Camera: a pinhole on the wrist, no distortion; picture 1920 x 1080 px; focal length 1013.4 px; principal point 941.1 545.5 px. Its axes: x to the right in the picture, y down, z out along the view. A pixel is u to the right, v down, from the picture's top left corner.
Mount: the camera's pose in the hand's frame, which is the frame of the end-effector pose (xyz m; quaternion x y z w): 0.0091 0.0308 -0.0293 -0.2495 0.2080 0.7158 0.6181
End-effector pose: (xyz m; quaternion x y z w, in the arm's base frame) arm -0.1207 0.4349 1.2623 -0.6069 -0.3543 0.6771 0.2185
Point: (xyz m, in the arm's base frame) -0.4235 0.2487 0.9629
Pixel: 894 201
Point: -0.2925 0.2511 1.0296
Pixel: 1063 298
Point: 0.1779 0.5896 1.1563
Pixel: behind the camera
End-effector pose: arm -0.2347 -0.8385 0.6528 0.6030 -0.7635 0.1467 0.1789
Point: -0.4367 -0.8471 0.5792
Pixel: 1231 371
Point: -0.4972 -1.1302 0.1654
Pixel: 481 353
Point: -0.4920 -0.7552 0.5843
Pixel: 1632 647
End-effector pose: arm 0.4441 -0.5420 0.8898 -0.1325 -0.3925 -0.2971 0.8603
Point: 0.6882 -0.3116 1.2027
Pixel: outside the picture
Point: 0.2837 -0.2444 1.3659
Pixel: 367 211
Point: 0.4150 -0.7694 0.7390
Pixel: behind the camera
